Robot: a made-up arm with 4 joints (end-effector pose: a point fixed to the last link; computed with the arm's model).
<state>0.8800 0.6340 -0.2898 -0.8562</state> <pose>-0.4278 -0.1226 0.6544 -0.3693 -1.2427 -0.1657</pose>
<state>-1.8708 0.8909 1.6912 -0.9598</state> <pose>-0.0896 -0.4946 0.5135 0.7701 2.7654 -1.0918</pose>
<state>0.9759 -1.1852 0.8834 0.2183</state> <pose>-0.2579 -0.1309 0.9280 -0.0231 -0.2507 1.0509</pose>
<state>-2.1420 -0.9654 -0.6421 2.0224</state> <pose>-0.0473 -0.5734 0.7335 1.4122 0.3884 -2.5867</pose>
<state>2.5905 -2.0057 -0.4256 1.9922</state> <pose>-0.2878 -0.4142 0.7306 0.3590 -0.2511 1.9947</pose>
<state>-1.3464 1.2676 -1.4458 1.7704</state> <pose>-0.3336 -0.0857 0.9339 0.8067 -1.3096 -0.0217</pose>
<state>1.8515 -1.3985 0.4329 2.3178</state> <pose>-0.2800 -0.4019 0.6794 1.6994 -0.7523 1.0945</pose>
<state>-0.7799 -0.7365 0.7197 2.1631</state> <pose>0.0734 -0.4065 0.8164 1.1187 0.3855 -1.6666</pose>
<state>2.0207 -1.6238 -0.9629 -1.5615</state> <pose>-0.0514 -0.5577 0.5809 1.6904 1.6484 -0.7429</pose>
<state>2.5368 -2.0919 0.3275 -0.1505</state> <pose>-0.2855 -0.2237 0.3893 -2.1576 -0.8190 1.1859</pose>
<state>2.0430 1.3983 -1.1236 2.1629</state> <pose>0.1496 -0.0459 0.4978 -0.2298 1.1442 -0.8510</pose>
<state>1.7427 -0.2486 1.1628 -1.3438</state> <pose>-0.2969 -0.1659 0.7560 -1.0331 -0.4398 0.6856</pose>
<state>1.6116 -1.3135 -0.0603 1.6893</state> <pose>-0.2582 -0.4991 0.7349 1.3976 -0.6252 1.6386</pose>
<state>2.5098 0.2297 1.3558 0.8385</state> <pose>-0.3091 -0.4860 0.6197 1.5614 -1.7211 0.5933</pose>
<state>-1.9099 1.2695 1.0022 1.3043</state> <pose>0.2146 -0.4258 0.7913 -1.1169 0.0297 -1.9202</pose>
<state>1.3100 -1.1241 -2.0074 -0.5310</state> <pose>0.1439 -0.5243 0.4445 -0.0997 2.0990 -1.2407</pose>
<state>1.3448 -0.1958 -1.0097 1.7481</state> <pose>-0.0826 -0.4949 0.3610 -1.6746 1.2794 -1.8166</pose>
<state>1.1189 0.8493 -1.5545 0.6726</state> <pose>-0.1175 -0.1092 0.2327 0.1930 2.8806 -0.4712</pose>
